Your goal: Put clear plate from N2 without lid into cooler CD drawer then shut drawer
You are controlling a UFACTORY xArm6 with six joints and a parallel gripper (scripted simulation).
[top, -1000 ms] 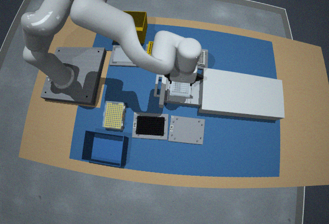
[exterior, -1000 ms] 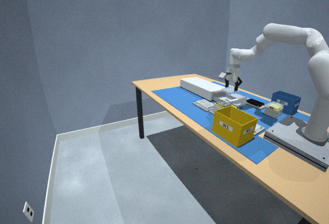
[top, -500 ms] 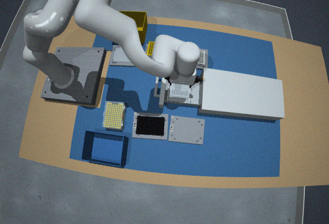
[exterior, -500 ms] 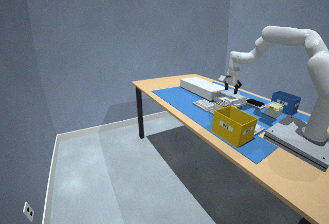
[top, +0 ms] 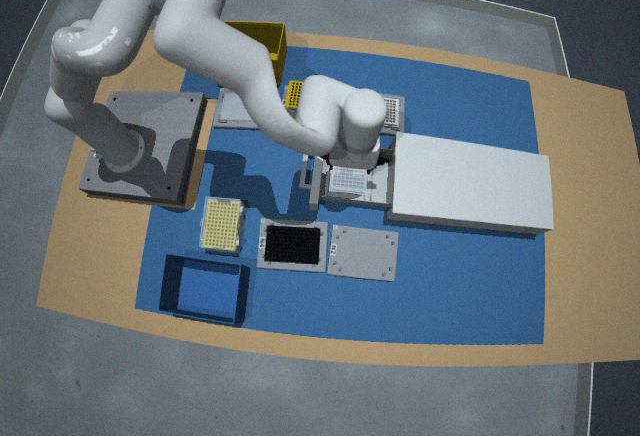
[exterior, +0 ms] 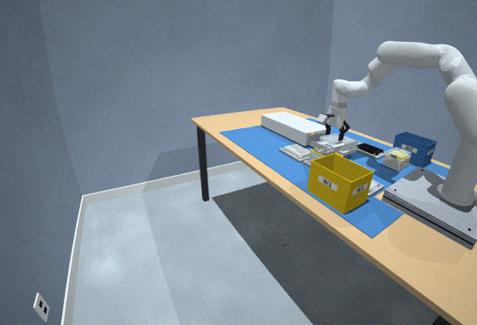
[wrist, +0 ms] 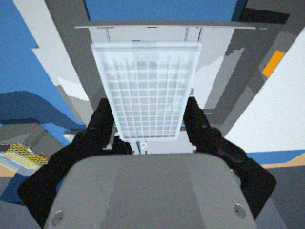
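The cooler drawer lies 60 mm below my hand, 30 mm ahead of it and 10 mm to the right of it. From my hand the other things lie so: clear plate: 10 mm below; then grey work nest N2: 200 mm to the right, 80 mm below, 20 mm ahead; then white well plate: 170 mm to the left, 100 mm ahead, 70 mm below.
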